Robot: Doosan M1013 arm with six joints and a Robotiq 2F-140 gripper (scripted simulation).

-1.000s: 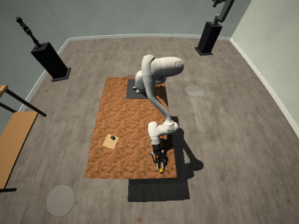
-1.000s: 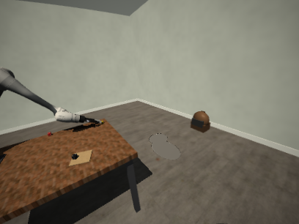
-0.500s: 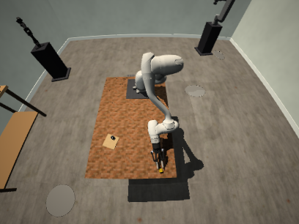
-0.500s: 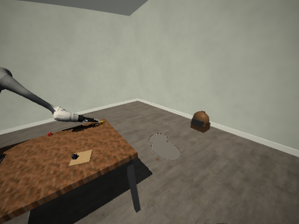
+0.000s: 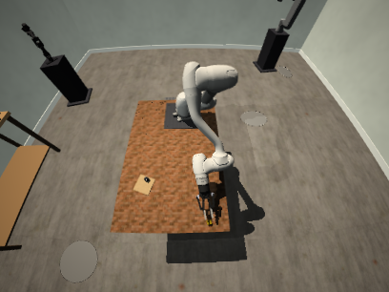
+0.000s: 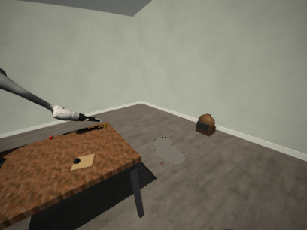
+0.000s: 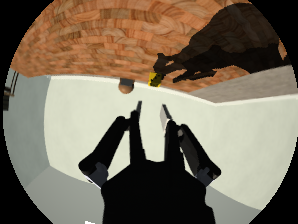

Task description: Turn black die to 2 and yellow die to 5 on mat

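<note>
Now: the yellow die 6 cm ahead of my hand and 9 cm below it. The rest, counted from my hand: black die: 37 cm behind, 43 cm to the right, 9 cm below; tan mat: 33 cm behind, 46 cm to the right, 10 cm below; red die: 46 cm behind, 21 cm to the left, 9 cm below.
</note>
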